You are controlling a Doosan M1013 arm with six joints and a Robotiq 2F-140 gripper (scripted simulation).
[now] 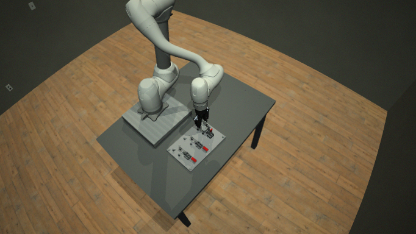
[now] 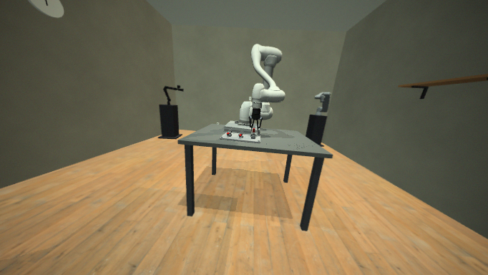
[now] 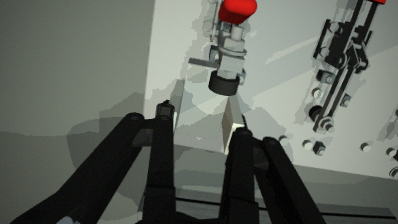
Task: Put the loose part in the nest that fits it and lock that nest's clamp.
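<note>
My hand is 30 mm above the loose part. Round my hand: clamp: 70 mm ahead, 20 mm to the right; then fixture plate: 120 mm to the right, 50 mm below, 20 mm ahead.
</note>
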